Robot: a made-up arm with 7 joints. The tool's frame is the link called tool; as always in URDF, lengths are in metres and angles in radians. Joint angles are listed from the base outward.
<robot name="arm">
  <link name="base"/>
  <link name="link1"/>
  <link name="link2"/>
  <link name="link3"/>
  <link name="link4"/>
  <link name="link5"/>
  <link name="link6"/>
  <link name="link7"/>
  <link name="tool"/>
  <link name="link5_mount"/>
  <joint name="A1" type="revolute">
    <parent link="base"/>
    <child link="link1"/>
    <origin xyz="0.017 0.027 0.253" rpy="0 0 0"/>
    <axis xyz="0 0 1"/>
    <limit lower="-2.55" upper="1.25"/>
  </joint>
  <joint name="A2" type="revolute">
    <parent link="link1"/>
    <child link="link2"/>
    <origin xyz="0.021 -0.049 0.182" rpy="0 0 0"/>
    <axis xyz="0 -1 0"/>
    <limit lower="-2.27" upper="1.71"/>
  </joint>
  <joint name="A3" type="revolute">
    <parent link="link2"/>
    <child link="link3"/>
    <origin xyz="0.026 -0.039 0.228" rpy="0 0 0"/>
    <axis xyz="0 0 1"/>
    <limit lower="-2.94" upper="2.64"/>
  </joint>
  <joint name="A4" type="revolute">
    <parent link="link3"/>
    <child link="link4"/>
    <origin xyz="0.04 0.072 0.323" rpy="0 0 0"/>
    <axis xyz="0 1 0"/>
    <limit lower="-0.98" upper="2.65"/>
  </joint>
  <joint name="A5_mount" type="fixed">
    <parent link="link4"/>
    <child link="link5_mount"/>
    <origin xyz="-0.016 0.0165 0.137" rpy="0 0 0"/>
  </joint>
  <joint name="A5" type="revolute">
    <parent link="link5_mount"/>
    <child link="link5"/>
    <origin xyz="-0.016 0.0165 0.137" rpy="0 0 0"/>
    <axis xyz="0 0 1"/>
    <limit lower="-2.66" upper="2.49"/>
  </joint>
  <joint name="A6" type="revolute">
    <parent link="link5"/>
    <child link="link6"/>
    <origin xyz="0.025 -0.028 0.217" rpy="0 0 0"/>
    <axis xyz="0 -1 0"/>
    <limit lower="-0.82" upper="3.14"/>
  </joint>
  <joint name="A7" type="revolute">
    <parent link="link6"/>
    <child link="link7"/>
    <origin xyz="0.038 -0.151 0.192" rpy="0 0 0"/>
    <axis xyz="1 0 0"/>
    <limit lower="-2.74" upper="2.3"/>
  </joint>
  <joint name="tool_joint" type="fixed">
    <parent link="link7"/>
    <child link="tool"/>
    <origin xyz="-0.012 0.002 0.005" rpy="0 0 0"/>
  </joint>
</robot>
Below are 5 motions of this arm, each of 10 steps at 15 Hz.
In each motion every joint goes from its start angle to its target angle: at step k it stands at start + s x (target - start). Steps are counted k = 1, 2, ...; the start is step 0. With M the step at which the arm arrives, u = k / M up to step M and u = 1 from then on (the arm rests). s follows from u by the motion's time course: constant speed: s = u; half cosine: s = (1 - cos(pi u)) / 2; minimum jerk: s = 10 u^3 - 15 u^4 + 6 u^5.
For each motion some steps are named. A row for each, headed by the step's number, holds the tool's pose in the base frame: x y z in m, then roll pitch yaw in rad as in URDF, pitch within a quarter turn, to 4 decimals.
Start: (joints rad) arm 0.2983 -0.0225 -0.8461 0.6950 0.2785 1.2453 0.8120
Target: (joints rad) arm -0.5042 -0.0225 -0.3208 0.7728 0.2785 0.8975 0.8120
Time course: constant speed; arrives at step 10
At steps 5, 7, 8, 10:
5: 0.2927 -0.3808 1.5064 0.9991 -0.3303 -0.5423
7: 0.2765 -0.4137 1.5026 1.0000 -0.2457 -0.5858
8: 0.2672 -0.4294 1.5001 1.0010 -0.2035 -0.6075
10: 0.2465 -0.4593 1.4941 1.0038 -0.1194 -0.6505

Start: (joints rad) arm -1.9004 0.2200 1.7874 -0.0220 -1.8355 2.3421 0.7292
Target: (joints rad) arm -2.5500 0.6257 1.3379 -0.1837 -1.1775 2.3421 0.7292
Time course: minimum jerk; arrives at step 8
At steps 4, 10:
4: 0.1001 0.6352 1.1710 -2.4879 -0.3687 1.0373
10: 0.3755 0.6510 1.0282 -2.4538 -0.1120 0.8297

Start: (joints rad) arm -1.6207 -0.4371 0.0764 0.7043 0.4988 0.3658 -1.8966
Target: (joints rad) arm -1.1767 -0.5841 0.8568 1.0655 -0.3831 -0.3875 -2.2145
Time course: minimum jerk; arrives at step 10
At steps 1, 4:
1: -0.1296 -0.9157 1.1512 -1.2926 0.6312 -0.9313
4: 0.1402 -0.9579 1.0458 -1.2696 1.0162 -0.4760

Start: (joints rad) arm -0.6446 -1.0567 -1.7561 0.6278 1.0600 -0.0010 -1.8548
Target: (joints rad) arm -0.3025 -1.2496 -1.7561 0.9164 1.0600 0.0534 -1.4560
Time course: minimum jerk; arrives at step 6
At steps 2, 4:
2: 0.3986 -1.0200 0.9021 -2.3213 0.9936 -1.9787
4: 0.5322 -0.9649 0.7850 -2.2083 1.0380 -2.0220

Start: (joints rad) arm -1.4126 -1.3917 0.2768 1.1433 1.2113 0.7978 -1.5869
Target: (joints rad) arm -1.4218 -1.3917 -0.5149 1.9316 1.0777 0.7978 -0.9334
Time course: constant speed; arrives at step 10
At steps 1, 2, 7, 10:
1: 0.1453 -0.7775 -0.1309 0.8850 0.6514 0.0117
2: 0.0838 -0.7414 -0.1523 1.0360 0.7458 0.0758
7: -0.2256 -0.5364 -0.1390 2.1460 1.0662 0.6711
10: -0.3688 -0.3991 -0.0438 3.0008 1.0589 1.1530

